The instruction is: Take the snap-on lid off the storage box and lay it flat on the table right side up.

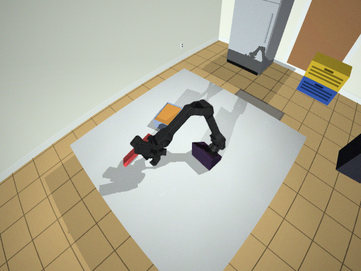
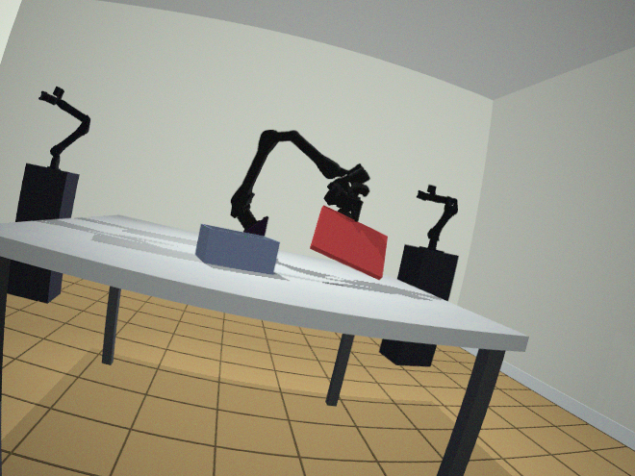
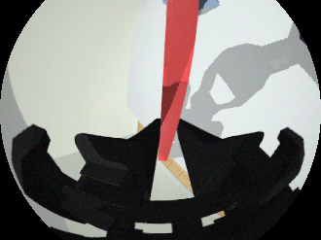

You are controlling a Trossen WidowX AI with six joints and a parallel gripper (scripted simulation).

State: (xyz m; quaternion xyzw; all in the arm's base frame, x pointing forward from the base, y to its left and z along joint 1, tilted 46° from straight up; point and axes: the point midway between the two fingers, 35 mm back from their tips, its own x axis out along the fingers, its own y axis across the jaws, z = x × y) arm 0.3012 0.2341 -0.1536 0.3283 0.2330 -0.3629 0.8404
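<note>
My gripper tip is now 6 cm short of the red lid, 2 cm to the left of it and 6 cm above it. Round my gripper tip: blue-grey storage box 12 cm ahead, 38 cm to the right, 14 cm below.
</note>
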